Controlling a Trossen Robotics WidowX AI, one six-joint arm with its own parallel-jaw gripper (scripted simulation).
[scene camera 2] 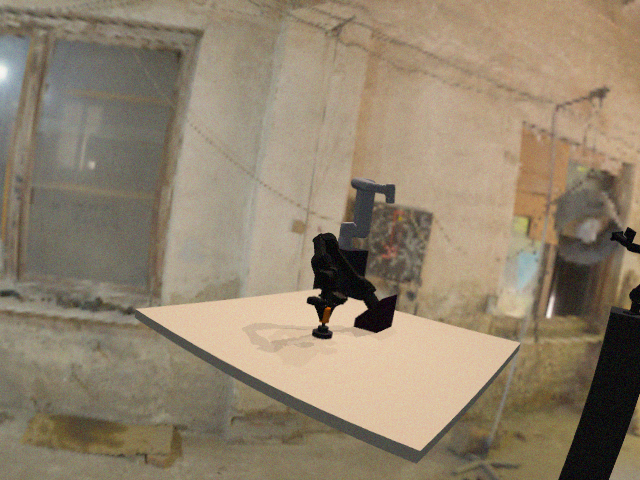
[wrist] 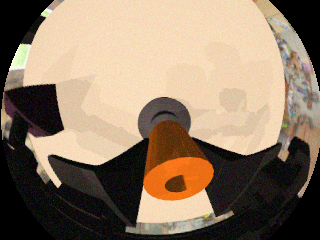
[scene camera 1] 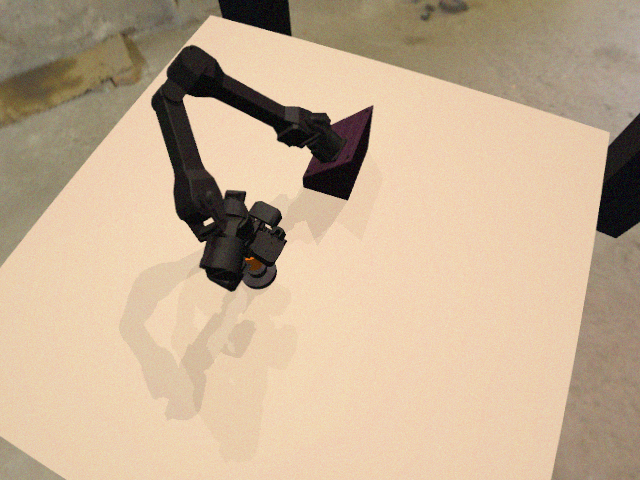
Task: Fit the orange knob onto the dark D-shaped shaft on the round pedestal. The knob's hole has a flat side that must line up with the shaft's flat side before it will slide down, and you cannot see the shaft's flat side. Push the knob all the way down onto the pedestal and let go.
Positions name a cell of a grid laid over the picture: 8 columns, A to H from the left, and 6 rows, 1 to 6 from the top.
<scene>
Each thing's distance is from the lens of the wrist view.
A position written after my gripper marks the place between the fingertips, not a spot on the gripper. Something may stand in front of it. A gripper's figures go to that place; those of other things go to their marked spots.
my gripper (wrist: E4): 10 cm
orange knob (wrist: E5): 5 cm
</scene>
